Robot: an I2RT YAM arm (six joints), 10 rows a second.
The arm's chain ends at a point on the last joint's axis. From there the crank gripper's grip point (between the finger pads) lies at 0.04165 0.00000 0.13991 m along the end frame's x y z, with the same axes.
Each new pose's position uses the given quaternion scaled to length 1; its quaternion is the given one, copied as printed.
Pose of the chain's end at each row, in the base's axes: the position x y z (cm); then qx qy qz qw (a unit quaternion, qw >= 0):
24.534, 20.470, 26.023, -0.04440, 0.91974, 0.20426, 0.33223
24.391, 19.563, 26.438, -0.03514, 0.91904, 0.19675, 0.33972
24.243, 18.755, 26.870, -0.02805, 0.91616, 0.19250, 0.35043
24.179, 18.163, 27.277, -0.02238, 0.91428, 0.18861, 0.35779
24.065, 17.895, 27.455, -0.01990, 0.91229, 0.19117, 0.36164
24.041, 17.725, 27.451, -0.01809, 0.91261, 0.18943, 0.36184
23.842, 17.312, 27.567, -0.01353, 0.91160, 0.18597, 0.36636
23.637, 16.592, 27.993, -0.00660, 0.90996, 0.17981, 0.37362
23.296, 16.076, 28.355, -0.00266, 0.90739, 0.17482, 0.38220
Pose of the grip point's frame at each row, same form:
29.601, 26.365, 13.667, -0.04440, 0.91974, 0.20426, 0.33223
29.741, 25.245, 14.101, -0.03514, 0.91904, 0.19675, 0.33972
29.940, 24.313, 14.633, -0.02805, 0.91616, 0.19250, 0.35043
30.120, 23.604, 15.103, -0.02238, 0.91428, 0.18861, 0.35779
30.118, 23.401, 15.366, -0.01990, 0.91229, 0.19117, 0.36164
30.114, 23.179, 15.348, -0.01809, 0.91261, 0.18943, 0.36184
30.071, 22.659, 15.497, -0.01353, 0.91160, 0.18597, 0.36636
30.115, 21.749, 15.971, -0.00660, 0.90996, 0.17981, 0.37362
30.039, 21.080, 16.414, -0.00266, 0.90739, 0.17482, 0.38220

